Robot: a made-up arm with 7 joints.
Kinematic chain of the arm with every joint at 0, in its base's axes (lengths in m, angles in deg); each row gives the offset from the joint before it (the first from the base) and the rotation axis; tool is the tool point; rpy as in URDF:
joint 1: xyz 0 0 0.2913 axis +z
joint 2: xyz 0 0 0 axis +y
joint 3: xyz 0 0 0.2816 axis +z
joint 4: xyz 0.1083 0 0 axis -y
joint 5: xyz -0.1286 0 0.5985 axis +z
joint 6: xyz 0 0 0 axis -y
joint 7: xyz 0.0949 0 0 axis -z
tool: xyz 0 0 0 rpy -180 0 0
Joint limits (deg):
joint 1: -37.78..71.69
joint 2: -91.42..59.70
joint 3: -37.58..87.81
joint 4: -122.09..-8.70
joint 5: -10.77..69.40
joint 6: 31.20..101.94
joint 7: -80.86..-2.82
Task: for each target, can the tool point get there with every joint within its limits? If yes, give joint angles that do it. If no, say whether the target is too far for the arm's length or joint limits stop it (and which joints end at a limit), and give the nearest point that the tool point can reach.
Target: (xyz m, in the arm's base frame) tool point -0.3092 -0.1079 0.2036
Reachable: no: joint limits stop it (at a limit: joint 1, joint 2, joint 3, joint 4, joint 6) | nearest point -0.6503 0.2058 0.2628 | short by 0.467 m
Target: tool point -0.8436 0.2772 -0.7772
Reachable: no: too far | nearest point -0.4071 0.4258 -0.1726 | short by 0.760 m
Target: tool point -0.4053 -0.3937 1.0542
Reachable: yes | joints 63.32 -73.45 12.37 -55.62 54.83 42.77 -67.84
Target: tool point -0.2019 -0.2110 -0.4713
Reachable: no: joint limits stop it (at a limit: joint 1, joint 2, joint 4) | nearest point 0.0614 -0.4059 -0.2613 | short by 0.389 m
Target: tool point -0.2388 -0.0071 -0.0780
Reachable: no: joint limits stop it (at a limit: joint 1, joint 2, joint 4, joint 6) | nearest point -0.3292 0.3706 -0.1779 | short by 0.401 m
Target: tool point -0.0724 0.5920 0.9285
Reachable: yes | joints -18.63 -79.01 41.75 -89.33 21.80 60.26 -43.62
